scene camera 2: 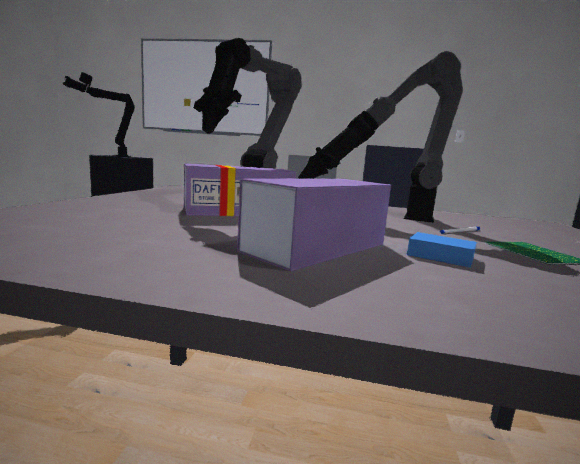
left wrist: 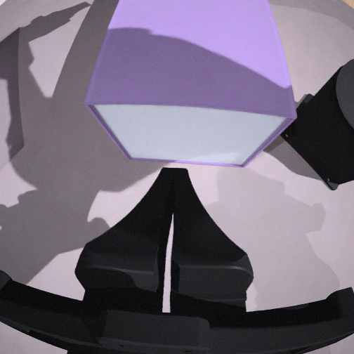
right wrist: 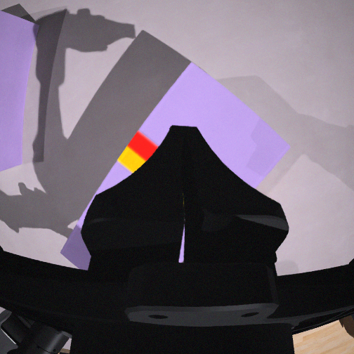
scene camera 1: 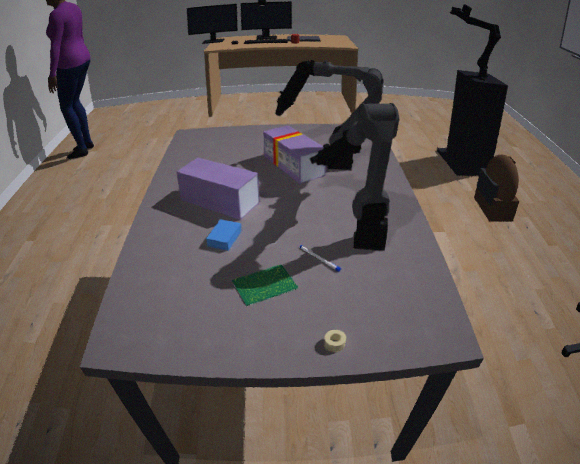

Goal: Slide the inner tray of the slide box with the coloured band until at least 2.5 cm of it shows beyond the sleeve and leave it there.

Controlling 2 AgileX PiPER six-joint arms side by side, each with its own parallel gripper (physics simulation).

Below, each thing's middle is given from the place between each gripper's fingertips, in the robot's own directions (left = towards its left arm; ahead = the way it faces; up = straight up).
Right now my left hand is 35 cm short of the plain purple box [scene camera 1: 232,191], 8 cm to the right of it and 3 cm above it. The rest, counted from my left hand: blue block [scene camera 2: 455,251]: 32 cm ahead, 29 cm to the left, 8 cm below.
Now: right hand 290 mm to the right of the plain purple box, 220 mm short of it and 140 mm above it. Also, from my right hand: blue block 510 mm to the left, 200 mm ahead, 180 mm below.
